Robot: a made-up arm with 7 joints. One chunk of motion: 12 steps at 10 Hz.
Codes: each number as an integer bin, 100 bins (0 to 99) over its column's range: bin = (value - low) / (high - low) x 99, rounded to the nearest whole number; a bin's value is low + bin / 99 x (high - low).
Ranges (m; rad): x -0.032..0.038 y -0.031..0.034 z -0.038..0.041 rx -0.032..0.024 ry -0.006..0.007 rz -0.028..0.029
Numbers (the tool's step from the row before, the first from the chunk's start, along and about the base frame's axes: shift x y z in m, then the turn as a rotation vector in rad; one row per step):
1: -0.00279 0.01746 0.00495 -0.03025 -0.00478 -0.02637
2: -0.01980 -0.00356 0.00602 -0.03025 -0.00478 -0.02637
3: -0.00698 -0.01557 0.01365 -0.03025 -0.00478 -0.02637
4: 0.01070 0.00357 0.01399 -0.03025 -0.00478 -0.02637
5: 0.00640 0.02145 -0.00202 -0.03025 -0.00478 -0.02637
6: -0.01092 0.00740 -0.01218 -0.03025 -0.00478 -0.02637
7: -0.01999 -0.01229 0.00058 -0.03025 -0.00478 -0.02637
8: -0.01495 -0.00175 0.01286 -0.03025 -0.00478 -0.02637
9: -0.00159 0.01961 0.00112 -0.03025 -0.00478 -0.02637
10: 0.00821 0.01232 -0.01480 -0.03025 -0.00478 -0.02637
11: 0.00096 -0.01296 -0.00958 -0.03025 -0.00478 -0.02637
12: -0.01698 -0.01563 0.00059 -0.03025 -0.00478 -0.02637
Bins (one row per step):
1: 41 74 54 3 9 3
2: 17 42 55 3 9 3
3: 35 24 65 3 9 3
4: 60 53 65 3 9 3
5: 54 80 45 3 9 3
6: 30 58 32 3 9 3
7: 17 28 48 3 9 3
8: 24 45 64 3 9 3
9: 43 77 49 3 9 3
10: 57 66 29 3 9 3
11: 47 27 36 3 9 3
12: 21 23 48 3 9 3

